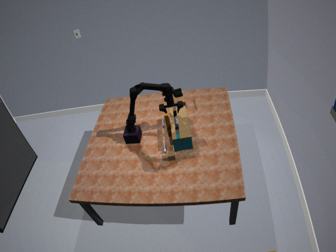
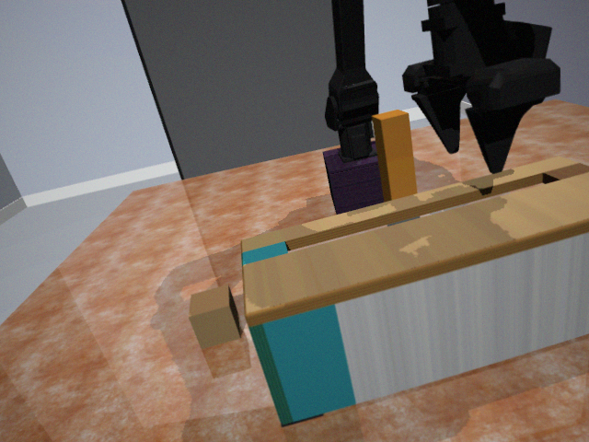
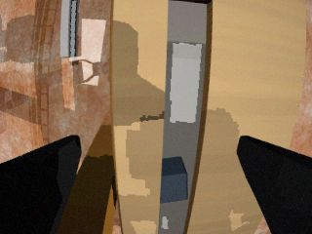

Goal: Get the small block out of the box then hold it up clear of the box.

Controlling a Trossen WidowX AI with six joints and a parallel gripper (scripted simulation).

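Right now the box is 10 cm below my gripper tip, 7 cm to the right of it and 1 cm ahead of it. From my gripper tip the other things lie so: light-blue block (7 cm to the right, 7 cm below, 2 cm ahead).
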